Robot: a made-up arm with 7 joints. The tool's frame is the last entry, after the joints.
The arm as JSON. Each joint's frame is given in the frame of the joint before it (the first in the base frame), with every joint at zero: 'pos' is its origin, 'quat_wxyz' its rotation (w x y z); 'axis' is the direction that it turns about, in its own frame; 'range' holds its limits. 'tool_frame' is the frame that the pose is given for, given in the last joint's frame.
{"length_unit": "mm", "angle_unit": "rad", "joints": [
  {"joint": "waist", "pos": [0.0, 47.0, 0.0], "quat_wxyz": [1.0, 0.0, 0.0, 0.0], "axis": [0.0, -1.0, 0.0], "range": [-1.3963, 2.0]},
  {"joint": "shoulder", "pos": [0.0, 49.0, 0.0], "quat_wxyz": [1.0, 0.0, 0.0, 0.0], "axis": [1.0, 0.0, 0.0], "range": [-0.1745, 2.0]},
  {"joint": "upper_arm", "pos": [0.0, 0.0, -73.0], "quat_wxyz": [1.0, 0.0, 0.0, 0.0], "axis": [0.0, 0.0, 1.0], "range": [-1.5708, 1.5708]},
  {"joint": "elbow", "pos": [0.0, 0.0, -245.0], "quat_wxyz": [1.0, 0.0, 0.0, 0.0], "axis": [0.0, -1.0, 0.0], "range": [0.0, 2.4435]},
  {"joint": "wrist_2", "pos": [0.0, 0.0, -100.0], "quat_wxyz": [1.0, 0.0, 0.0, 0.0], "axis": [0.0, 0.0, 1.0], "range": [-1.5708, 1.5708]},
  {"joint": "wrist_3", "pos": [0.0, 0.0, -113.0], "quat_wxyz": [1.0, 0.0, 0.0, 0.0], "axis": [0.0, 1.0, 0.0], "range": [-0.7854, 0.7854]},
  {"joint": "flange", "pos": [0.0, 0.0, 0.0], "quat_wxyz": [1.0, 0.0, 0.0, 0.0], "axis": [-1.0, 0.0, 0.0], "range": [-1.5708, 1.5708]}
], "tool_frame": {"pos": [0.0, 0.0, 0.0], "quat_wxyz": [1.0, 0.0, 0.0, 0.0]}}
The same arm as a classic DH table. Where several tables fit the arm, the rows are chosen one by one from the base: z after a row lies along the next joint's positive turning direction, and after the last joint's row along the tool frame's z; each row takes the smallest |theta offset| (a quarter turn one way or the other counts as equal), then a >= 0, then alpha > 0; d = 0 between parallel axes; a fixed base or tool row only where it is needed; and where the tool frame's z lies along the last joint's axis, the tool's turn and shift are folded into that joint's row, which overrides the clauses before.
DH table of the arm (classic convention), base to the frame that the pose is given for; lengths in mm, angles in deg. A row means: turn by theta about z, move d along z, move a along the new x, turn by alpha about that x. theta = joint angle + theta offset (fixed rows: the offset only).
base (fixed): a 0.0  alpha 90.00  d 0.0  theta offset 0.00
waist: a 0.0  alpha 90.00  d -96.0  theta offset 90.00
shoulder: a 0.0  alpha 90.00  d 0.0  theta offset 90.00
upper_arm: a 0.0  alpha 90.00  d -318.0  theta offset 90.00
elbow: a 0.0  alpha -90.00  d 0.0  theta offset 0.00
wrist_2: a 0.0  alpha -90.00  d -213.0  theta offset 0.00
wrist_3: a 0.0  alpha 90.00  d 0.0  theta offset -90.00
flange: a 0.0  alpha 90.00  d 0.0  theta offset 90.00
tool (fixed): a 0.0  alpha 0.00  d 0.0  theta offset -90.00
Joint limits (deg, base to tool): -80.00..114.59 -10.00..114.59 -90.00..90.00 0.00..140.00 -90.00..90.00 -45.00..45.00 -90.00..90.00

